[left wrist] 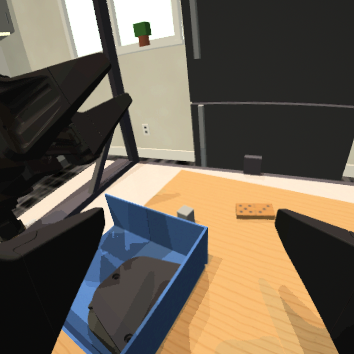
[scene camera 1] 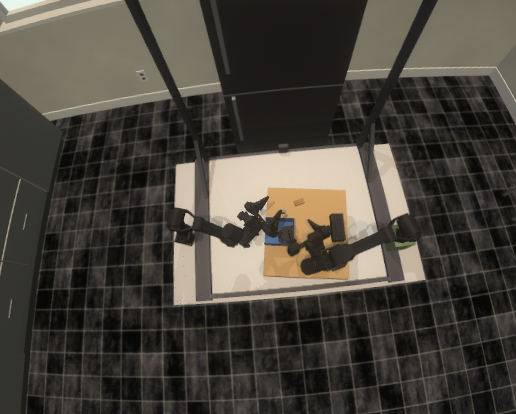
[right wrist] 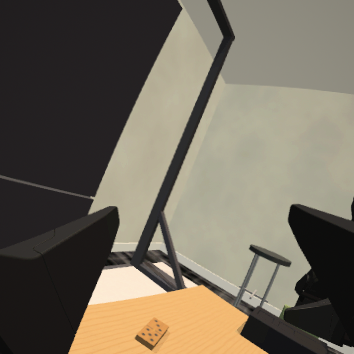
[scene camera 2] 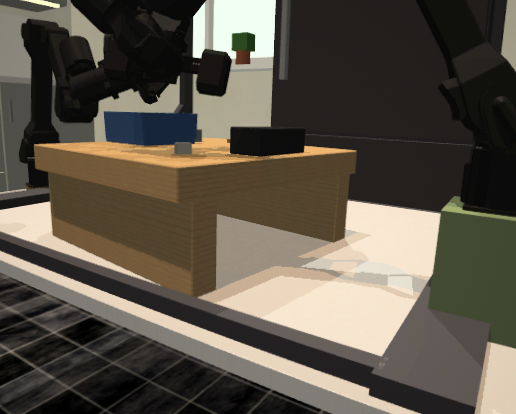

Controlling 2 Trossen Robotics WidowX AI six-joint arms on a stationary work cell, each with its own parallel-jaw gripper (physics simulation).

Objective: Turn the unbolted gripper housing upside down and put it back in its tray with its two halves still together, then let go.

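The dark grey gripper housing lies in the blue tray, a broad face with small holes up. A paler olive edge shows at its lower left in the left wrist view; I cannot tell from here how its halves meet. The near tray wall hides part of it. My left gripper is open and empty, above and beside the tray's right side in scene camera 1. My right gripper is open and empty, raised near the tray's upper left. The housing does not show in the right wrist view.
A black box stands right of the left gripper on the wooden table. A domino-like block lies behind the tray. Small grey blocks stand near the tray.
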